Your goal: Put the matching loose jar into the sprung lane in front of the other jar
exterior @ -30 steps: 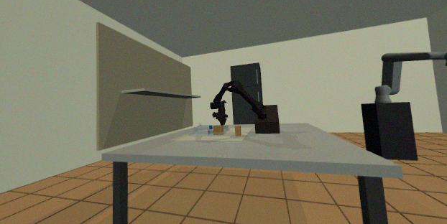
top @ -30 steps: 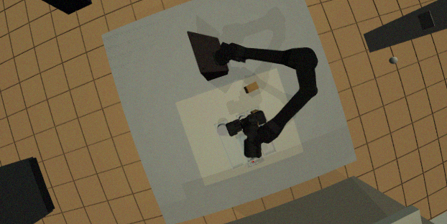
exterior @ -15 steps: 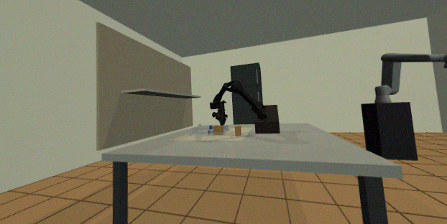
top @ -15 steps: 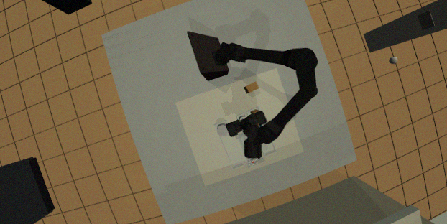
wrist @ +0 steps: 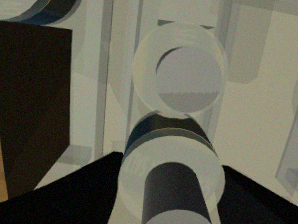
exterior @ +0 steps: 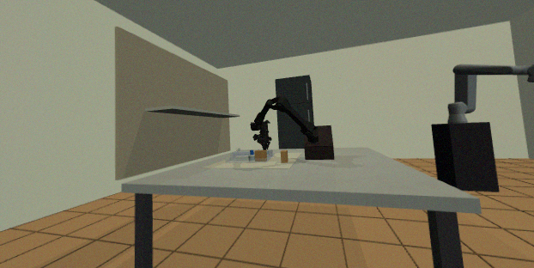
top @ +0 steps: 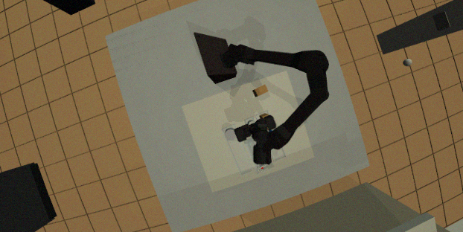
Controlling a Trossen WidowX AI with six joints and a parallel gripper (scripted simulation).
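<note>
Now: the cream mat 5 cm below my gripper tip, 5 cm ahead of it and 2 cm to the right of it. Also, from my gripper tip: red mark (23 cm ahead, 3 cm to the right, 2 cm above).
</note>
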